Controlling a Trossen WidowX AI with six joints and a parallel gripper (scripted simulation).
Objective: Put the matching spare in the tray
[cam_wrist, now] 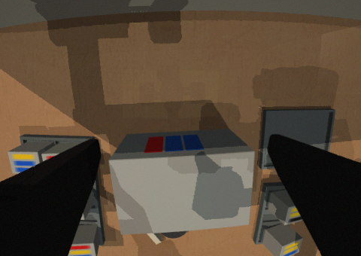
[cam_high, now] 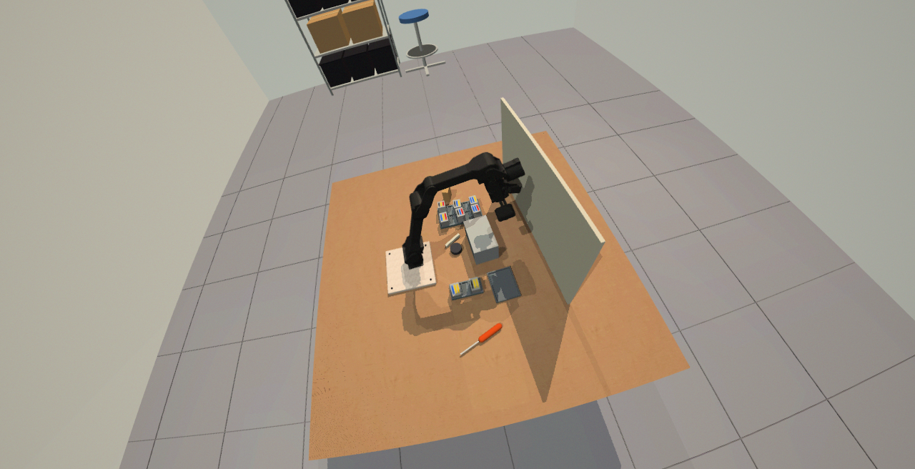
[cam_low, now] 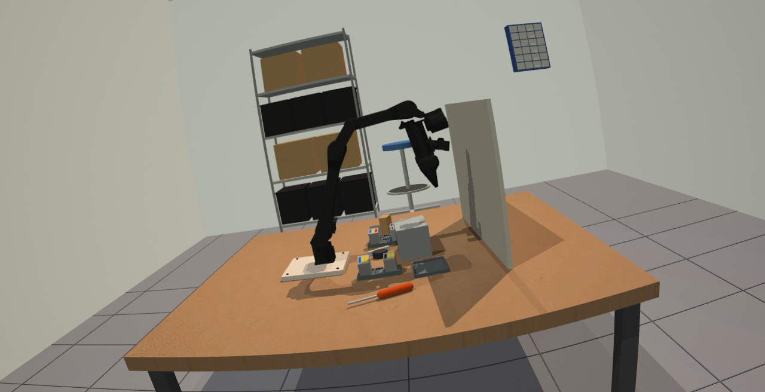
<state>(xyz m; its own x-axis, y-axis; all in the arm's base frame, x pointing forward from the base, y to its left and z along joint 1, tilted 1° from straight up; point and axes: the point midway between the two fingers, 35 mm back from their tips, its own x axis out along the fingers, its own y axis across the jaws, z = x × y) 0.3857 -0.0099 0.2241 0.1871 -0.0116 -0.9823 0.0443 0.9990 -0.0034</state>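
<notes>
My gripper tip is now 7 cm past the grey spare, 16 cm to the right of it and 16 cm above it. Round my gripper tip: grey panel: 13 cm ahead, 2 cm above; grey mounted unit: 10 cm behind, 1 cm to the left, 15 cm below; black tape roll: 21 cm behind, 2 cm to the left, 19 cm below.
</notes>
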